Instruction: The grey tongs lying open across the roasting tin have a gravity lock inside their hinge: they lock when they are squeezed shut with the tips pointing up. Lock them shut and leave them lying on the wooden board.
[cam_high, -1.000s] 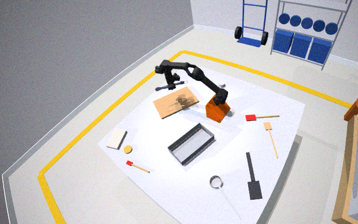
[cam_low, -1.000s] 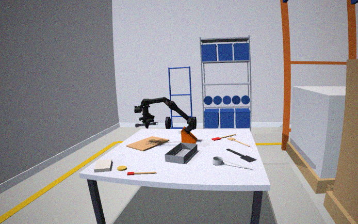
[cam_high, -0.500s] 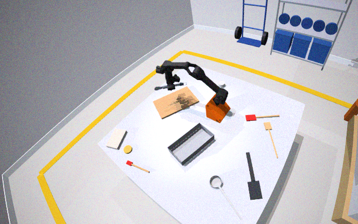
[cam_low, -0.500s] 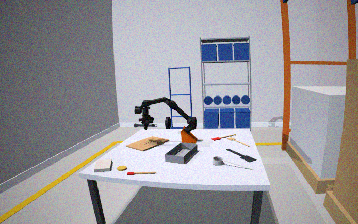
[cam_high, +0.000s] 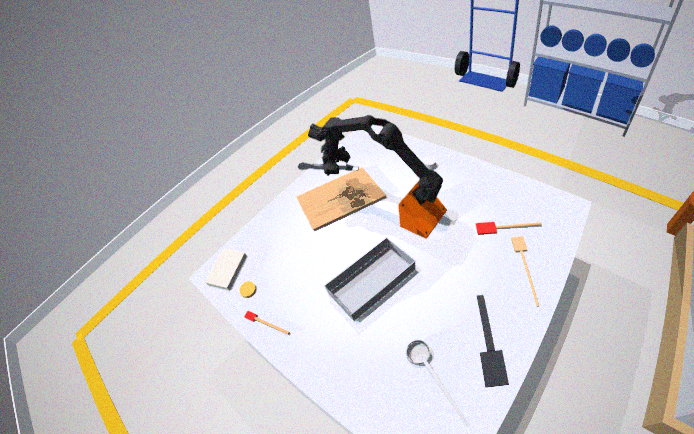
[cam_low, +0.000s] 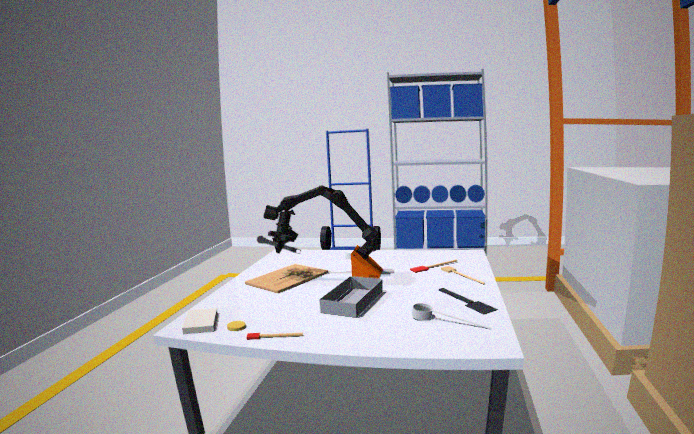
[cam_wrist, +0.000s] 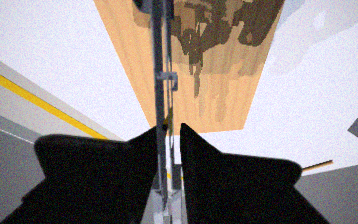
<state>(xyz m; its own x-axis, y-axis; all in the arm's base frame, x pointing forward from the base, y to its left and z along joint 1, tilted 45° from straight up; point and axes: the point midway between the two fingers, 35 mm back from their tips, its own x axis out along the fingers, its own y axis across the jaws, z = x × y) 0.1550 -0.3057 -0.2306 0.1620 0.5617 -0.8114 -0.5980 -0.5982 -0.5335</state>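
Now: the wooden board 10 mm behind my gripper tip, 40 mm to the left of it and 120 mm below it. Round my gripper tip: yellow disc (580 mm ahead, 100 mm to the left, 120 mm below); then grey roasting tin (230 mm ahead, 450 mm to the left, 100 mm below); then pale block (590 mm ahead, 60 mm to the right, 120 mm below).
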